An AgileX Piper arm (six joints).
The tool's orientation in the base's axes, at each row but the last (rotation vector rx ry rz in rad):
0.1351 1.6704 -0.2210
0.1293 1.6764 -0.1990
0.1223 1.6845 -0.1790
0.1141 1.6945 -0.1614
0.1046 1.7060 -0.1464
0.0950 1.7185 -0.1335
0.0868 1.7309 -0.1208
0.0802 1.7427 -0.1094
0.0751 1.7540 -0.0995
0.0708 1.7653 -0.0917
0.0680 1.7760 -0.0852
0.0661 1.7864 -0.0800
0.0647 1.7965 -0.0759
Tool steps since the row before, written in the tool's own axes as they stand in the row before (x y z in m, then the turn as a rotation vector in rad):
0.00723 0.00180 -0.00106 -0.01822 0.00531 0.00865
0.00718 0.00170 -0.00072 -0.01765 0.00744 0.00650
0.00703 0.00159 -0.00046 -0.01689 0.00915 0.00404
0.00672 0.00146 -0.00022 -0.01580 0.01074 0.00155
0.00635 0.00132 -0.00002 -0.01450 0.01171 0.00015
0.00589 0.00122 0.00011 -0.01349 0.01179 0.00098
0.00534 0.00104 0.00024 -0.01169 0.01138 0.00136
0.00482 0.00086 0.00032 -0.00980 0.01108 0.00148
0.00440 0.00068 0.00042 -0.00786 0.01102 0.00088
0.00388 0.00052 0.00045 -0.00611 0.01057 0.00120
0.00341 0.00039 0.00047 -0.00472 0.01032 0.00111
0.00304 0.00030 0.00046 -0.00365 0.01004 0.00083
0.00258 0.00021 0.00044 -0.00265 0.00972 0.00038
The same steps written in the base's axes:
-0.00145 0.00169 -0.00719 0.01159 0.00399 0.01688
-0.00119 0.00158 -0.00714 0.00986 0.00650 0.01642
-0.00101 0.00148 -0.00700 0.00768 0.00862 0.01587
-0.00084 0.00135 -0.00669 0.00538 0.01060 0.01504
-0.00070 0.00121 -0.00633 0.00398 0.01176 0.01390
-0.00061 0.00111 -0.00588 0.00465 0.01170 0.01278
-0.00050 0.00094 -0.00534 0.00467 0.01123 0.01096
-0.00043 0.00078 -0.00483 0.00443 0.01090 0.00908
-0.00033 0.00061 -0.00442 0.00348 0.01090 0.00729
-0.00027 0.00046 -0.00390 0.00341 0.01041 0.00552
-0.00021 0.00034 -0.00344 0.00301 0.01017 0.00418
-0.00018 0.00026 -0.00307 0.00248 0.00992 0.00320
-0.00014 0.00018 -0.00262 0.00179 0.00964 0.00234

